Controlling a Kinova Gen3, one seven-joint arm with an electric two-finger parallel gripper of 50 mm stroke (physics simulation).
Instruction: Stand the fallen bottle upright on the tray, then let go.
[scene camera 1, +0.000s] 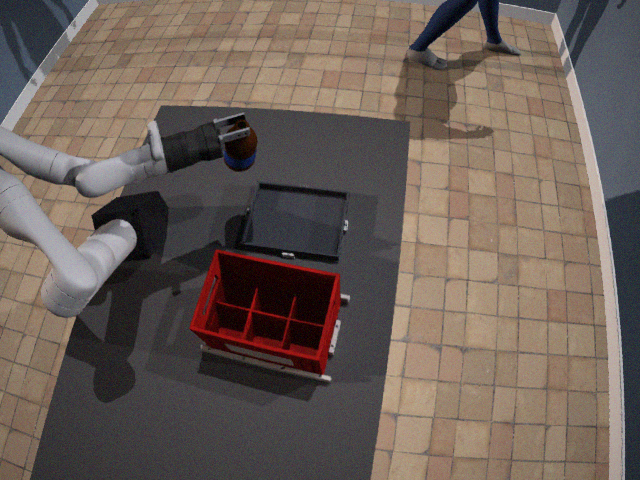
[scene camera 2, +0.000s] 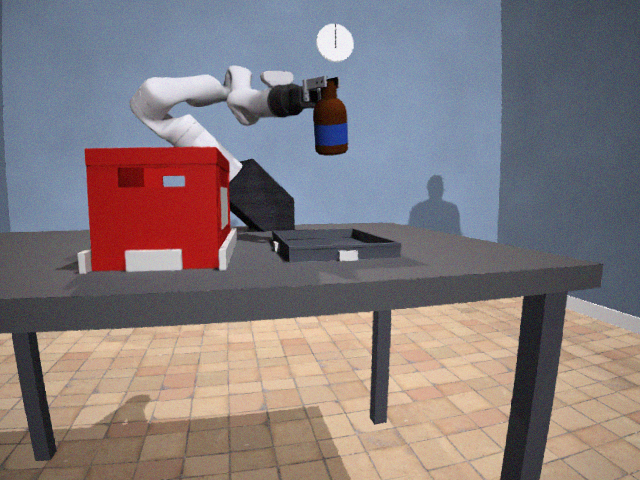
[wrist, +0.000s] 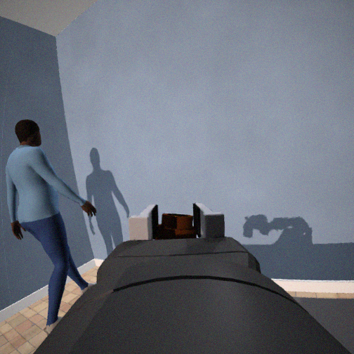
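Pixels of known places: gripper, fingertip midpoint: (scene camera 1: 247, 123) (scene camera 2: 332, 81); arm's base, link origin: (scene camera 1: 119, 237) (scene camera 2: 231, 176).
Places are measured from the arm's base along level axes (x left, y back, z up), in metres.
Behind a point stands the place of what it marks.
A brown bottle (scene camera 1: 242, 147) @[y -0.329, x 0.131, z 0.142 m] (scene camera 2: 331, 116) @[y -0.351, x 0.151, z 0.113 m] (wrist: 177, 221) with a blue label hangs upright, base down, high above the table. My gripper (scene camera 1: 235, 126) @[y -0.345, x 0.157, z 0.189 m] (scene camera 2: 326, 87) @[y -0.345, x 0.157, z 0.189 m] (wrist: 175, 215) is shut on the bottle's neck, with the hand close to level. The dark tray (scene camera 1: 289, 254) (scene camera 2: 310, 253) lies flat on the table, lower than the bottle. In scene camera 1 the bottle shows beyond the tray's back left corner. In the wrist view the bottle's top shows between the two fingers, its body is hidden, and the tray does not show.
A red crate (scene camera 1: 268, 347) @[y -0.387, x -0.264, z 0.020 m] (scene camera 2: 155, 217) @[y -0.507, x -0.197, z -0.079 m] with compartments stands on the table (scene camera 1: 232, 423) @[y -0.278, x -0.407, z -0.155 m] (scene camera 2: 361, 289) @[y -0.684, x 0.040, z -0.165 m] beside the tray, with white strips around its foot. White blocks sit at the tray's sides. A person (scene camera 1: 444, 25) (wrist: 37, 190) is on the floor past the table.
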